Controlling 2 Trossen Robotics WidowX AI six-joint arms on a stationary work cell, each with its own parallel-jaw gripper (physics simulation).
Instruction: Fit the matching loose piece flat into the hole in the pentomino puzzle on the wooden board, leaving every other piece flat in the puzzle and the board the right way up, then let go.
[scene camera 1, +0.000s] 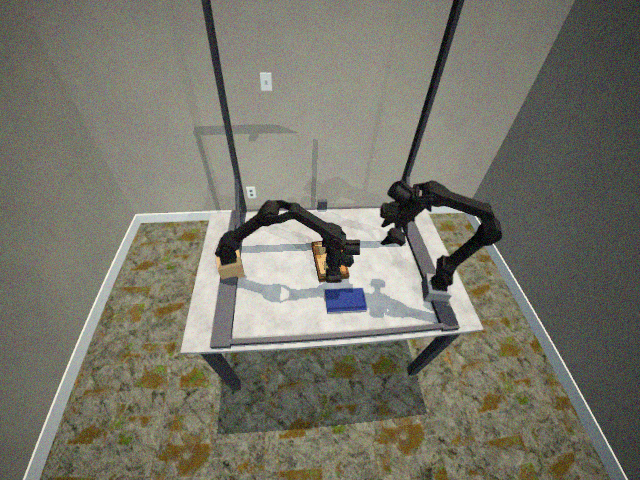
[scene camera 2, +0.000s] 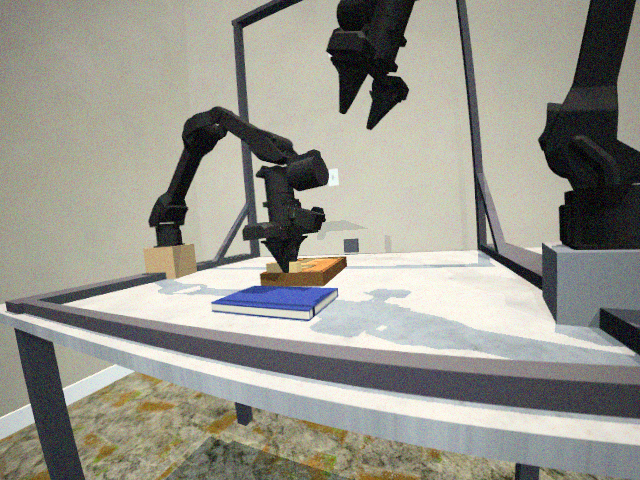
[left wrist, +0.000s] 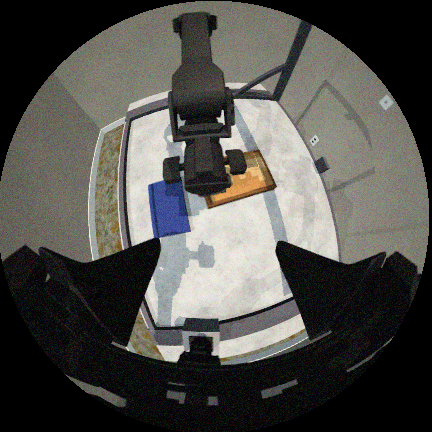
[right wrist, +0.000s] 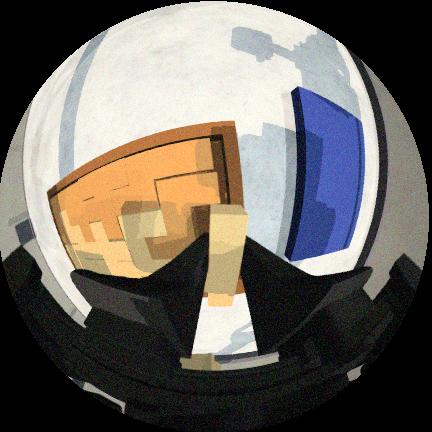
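Pixels of known places: left gripper, fingertip midpoint: (scene camera 1: 381, 235) (scene camera 2: 356, 122) (left wrist: 220, 246); right gripper, fingertip midpoint: (scene camera 2: 289, 271) (right wrist: 223, 238); left arm's base, link origin: (scene camera 1: 439, 284) (scene camera 2: 604, 245) (left wrist: 200, 343); right arm's base, link origin: (scene camera 1: 228, 258) (scene camera 2: 169, 246).
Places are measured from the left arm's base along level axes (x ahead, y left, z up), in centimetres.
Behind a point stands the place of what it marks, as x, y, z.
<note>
The wooden board (scene camera 1: 316, 260) {54.1, -7.7, -4.5} (scene camera 2: 294, 279) {44.0, -0.3, -5.8} (left wrist: 245, 197) (right wrist: 235, 160) {40.9, -1.6, -4.5} lies face up on the table, with several pale and orange pieces flat in it. A darker recess (right wrist: 200, 216) {45.5, -3.1, -6.5} inside its near right part in the right wrist view looks like the hole; the piece and a finger partly hide it. My right gripper (scene camera 2: 285, 269) {46.1, -1.3, -4.6} (right wrist: 223, 238) {46.1, -1.3, -4.6} is shut on a pale wooden piece (scene camera 2: 272, 267) {49.5, 0.1, -3.5} (right wrist: 227, 260) {46.5, -1.1, -2.7}, low over the board's end nearest the book. Whether the piece touches the board is unclear. My left gripper (scene camera 1: 385, 232) {29.7, -3.6, 21.6} (scene camera 2: 356, 120) {29.7, -3.6, 21.6} (left wrist: 220, 246) {29.7, -3.6, 21.6} is open and empty, high above the table.
A blue book (scene camera 1: 345, 300) {39.3, 10.2, -5.8} (scene camera 2: 279, 297) {37.6, 10.5, -5.8} (left wrist: 169, 215) {36.3, 8.6, -5.8} (right wrist: 330, 175) {39.3, 7.7, -5.8} lies flat close to that end of the board, nearer the table's front edge. Dark frame rails (scene camera 1: 224, 310) {87.3, 23.2, -5.3} run along the table's sides and front. Posts rise at the back corners.
</note>
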